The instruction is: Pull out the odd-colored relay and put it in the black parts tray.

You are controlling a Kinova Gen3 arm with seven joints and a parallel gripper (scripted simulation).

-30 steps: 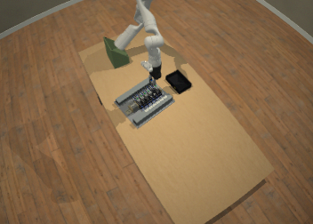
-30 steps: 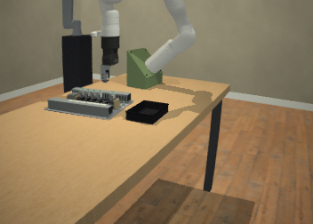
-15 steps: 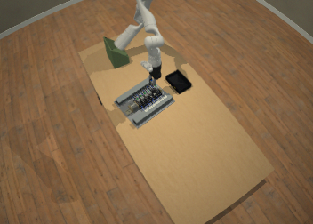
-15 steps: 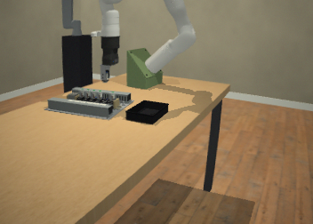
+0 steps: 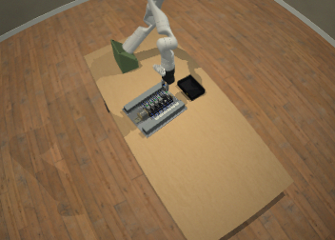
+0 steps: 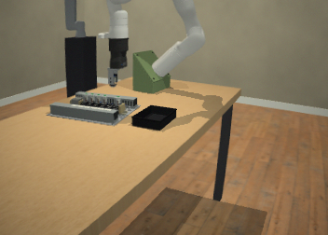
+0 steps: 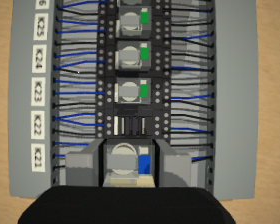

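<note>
Now: the black parts tray 190 mm to the left of my hand, 130 mm below it and 20 mm ahead of it. Also, from my hand: grey relay panel 120 mm below, 90 mm to the right.
</note>
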